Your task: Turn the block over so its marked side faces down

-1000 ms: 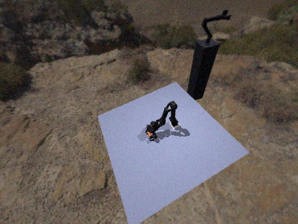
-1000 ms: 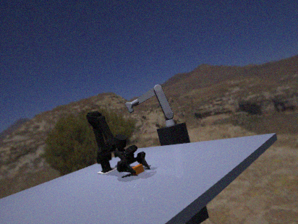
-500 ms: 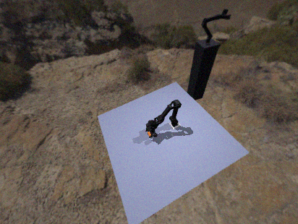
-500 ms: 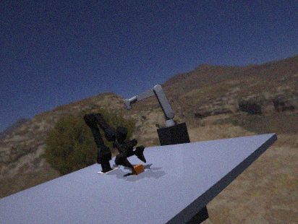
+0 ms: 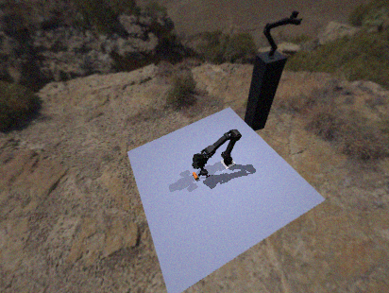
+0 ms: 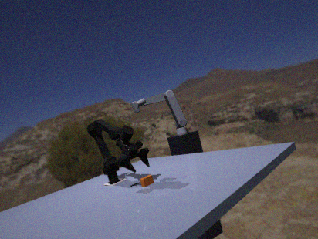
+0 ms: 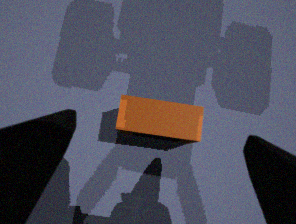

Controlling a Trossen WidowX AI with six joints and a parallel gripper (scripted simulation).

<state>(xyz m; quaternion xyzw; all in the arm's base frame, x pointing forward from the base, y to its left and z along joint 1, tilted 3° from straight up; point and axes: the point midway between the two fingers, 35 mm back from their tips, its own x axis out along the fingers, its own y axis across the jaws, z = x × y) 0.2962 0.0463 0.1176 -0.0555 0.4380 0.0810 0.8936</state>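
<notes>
Now: the block 60 mm below my gripper tip and 10 mm ahead of it.
</notes>
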